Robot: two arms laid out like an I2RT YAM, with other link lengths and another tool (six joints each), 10 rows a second.
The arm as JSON. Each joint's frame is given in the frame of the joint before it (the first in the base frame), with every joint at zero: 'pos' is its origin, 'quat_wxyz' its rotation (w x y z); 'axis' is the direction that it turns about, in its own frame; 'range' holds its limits. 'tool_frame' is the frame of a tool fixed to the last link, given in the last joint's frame.
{
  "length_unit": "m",
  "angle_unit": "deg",
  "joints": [
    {
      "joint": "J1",
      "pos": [
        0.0,
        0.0,
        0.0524
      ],
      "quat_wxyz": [
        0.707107,
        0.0,
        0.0,
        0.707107
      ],
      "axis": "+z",
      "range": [
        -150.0,
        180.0
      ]
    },
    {
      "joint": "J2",
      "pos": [
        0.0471,
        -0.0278,
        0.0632
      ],
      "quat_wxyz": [
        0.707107,
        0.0,
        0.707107,
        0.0
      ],
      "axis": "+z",
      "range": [
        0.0,
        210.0
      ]
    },
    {
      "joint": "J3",
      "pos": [
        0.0,
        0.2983,
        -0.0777
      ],
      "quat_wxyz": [
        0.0,
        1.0,
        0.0,
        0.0
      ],
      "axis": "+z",
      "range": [
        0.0,
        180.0
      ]
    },
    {
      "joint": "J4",
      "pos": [
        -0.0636,
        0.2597,
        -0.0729
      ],
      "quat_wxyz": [
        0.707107,
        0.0,
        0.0,
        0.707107
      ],
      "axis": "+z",
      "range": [
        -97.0,
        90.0
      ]
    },
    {
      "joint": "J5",
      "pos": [
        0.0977,
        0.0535,
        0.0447
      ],
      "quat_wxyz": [
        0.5,
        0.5,
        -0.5,
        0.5
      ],
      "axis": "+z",
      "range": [
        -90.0,
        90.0
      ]
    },
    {
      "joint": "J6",
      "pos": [
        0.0,
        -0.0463,
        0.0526
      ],
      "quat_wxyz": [
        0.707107,
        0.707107,
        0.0,
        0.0
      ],
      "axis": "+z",
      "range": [
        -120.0,
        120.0
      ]
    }
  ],
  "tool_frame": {
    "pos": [
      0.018,
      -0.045,
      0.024
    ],
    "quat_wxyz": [
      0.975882,
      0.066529,
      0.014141,
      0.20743
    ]
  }
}
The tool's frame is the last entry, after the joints.
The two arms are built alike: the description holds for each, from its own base.
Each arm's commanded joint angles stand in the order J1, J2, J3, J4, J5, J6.
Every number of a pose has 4 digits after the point.
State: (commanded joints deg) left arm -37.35 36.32 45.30 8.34 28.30 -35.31; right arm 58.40 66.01 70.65 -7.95 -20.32 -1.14
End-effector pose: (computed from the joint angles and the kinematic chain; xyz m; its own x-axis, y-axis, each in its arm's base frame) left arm 0.1253 -0.1280 0.4906 -0.9230 -0.3817 0.0488 0.1079 -0.3785 -0.9193; right arm 0.1690 0.2861 0.5089 0.8916 -0.1998 -0.4063 -0.3785 0.1635 -0.9110
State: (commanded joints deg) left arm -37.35 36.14 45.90 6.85 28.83 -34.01; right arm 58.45 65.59 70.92 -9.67 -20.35 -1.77
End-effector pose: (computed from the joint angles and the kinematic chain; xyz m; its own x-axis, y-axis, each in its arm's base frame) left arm 0.1230 -0.1283 0.4914 -0.9246 -0.3796 0.0308 0.1178 -0.3620 -0.9247; right arm 0.1669 0.2843 0.5082 0.8926 -0.2050 -0.4016 -0.3776 0.1468 -0.9142
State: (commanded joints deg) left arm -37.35 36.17 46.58 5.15 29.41 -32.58; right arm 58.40 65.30 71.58 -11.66 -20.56 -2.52
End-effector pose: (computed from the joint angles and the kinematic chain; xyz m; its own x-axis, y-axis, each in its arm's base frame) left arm 0.1218 -0.1294 0.4917 -0.9262 -0.3767 0.0135 0.1253 -0.3414 -0.9315; right arm 0.1652 0.2824 0.5088 0.8946 -0.2087 -0.3952 -0.3754 0.1291 -0.9178
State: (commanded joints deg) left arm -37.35 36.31 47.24 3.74 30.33 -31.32; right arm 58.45 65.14 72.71 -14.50 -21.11 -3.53
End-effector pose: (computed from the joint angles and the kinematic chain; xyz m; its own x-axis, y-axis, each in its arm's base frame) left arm 0.1204 -0.1309 0.4922 -0.9302 -0.3670 -0.0036 0.1312 -0.3234 -0.9371; right arm 0.1624 0.2812 0.5097 0.8980 -0.2078 -0.3879 -0.3748 0.1008 -0.9216
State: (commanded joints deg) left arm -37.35 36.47 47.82 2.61 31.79 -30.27; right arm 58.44 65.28 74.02 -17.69 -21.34 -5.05
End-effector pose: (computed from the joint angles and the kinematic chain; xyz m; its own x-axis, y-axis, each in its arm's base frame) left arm 0.1186 -0.1325 0.4927 -0.9375 -0.3474 -0.0203 0.1347 -0.3084 -0.9417; right arm 0.1607 0.2811 0.5094 0.9022 -0.2144 -0.3743 -0.3689 0.0663 -0.9271
